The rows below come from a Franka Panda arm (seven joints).
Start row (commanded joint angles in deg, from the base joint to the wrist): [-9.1 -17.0 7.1 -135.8 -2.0 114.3 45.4]
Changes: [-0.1 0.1 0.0 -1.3 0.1 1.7 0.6]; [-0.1 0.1 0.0 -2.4 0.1 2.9 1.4]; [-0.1 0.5 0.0 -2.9 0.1 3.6 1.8]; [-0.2 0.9 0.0 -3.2 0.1 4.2 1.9]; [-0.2 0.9 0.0 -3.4 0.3 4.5 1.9]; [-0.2 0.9 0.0 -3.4 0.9 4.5 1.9]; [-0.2 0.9 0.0 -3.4 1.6 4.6 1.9]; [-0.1 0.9 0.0 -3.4 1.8 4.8 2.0]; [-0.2 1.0 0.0 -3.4 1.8 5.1 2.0]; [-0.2 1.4 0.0 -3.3 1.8 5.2 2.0]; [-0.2 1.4 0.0 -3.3 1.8 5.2 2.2]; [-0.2 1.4 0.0 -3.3 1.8 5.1 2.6]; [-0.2 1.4 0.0 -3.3 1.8 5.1 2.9]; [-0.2 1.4 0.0 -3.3 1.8 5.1 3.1]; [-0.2 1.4 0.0 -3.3 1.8 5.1 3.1]
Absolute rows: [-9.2 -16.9 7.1 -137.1 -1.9 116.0 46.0]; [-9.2 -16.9 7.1 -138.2 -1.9 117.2 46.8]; [-9.2 -16.5 7.1 -138.7 -1.9 117.9 47.2]; [-9.3 -16.1 7.1 -139.0 -1.9 118.5 47.3]; [-9.3 -16.1 7.1 -139.2 -1.7 118.8 47.3]; [-9.3 -16.1 7.1 -139.2 -1.1 118.8 47.3]; [-9.3 -16.1 7.1 -139.2 -0.4 118.9 47.3]; [-9.2 -16.1 7.1 -139.2 -0.2 119.1 47.4]; [-9.3 -16.0 7.1 -139.2 -0.2 119.4 47.4]; [-9.3 -15.6 7.1 -139.1 -0.2 119.5 47.4]; [-9.3 -15.6 7.1 -139.1 -0.2 119.5 47.6]; [-9.3 -15.6 7.1 -139.1 -0.2 119.4 48.0]; [-9.3 -15.6 7.1 -139.1 -0.2 119.4 48.3]; [-9.3 -15.6 7.1 -139.1 -0.2 119.4 48.5]; [-9.3 -15.6 7.1 -139.1 -0.2 119.4 48.5]
